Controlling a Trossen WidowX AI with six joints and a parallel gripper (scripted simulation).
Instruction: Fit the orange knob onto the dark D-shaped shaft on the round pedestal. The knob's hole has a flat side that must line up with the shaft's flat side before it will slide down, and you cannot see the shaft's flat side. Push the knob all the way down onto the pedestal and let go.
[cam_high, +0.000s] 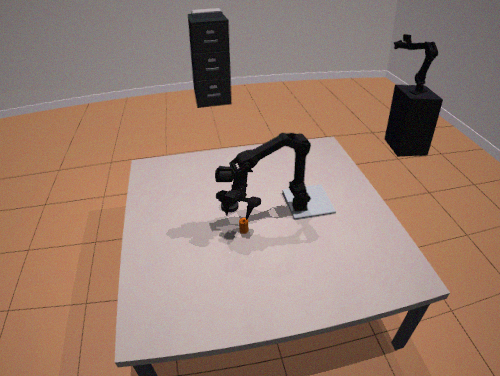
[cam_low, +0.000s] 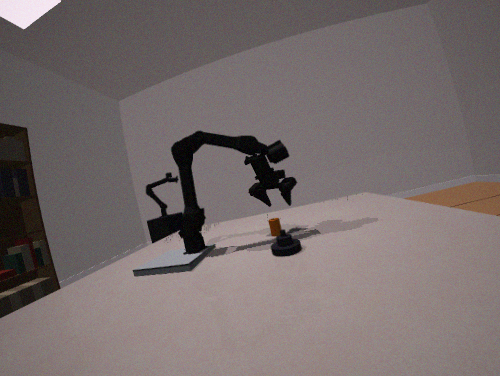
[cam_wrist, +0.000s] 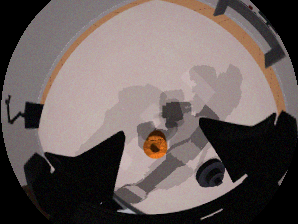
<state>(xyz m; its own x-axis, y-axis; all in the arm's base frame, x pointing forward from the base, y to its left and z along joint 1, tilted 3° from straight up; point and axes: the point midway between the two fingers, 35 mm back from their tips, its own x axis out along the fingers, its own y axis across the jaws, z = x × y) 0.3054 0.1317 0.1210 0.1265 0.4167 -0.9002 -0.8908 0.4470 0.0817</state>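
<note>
Right now my gripper tip is 30 mm past the orange knob, 20 mm to the left of it and 70 mm above it. Also, from my gripper tip: round pedestal: 30 mm ahead, 200 mm to the right, 70 mm below.
</note>
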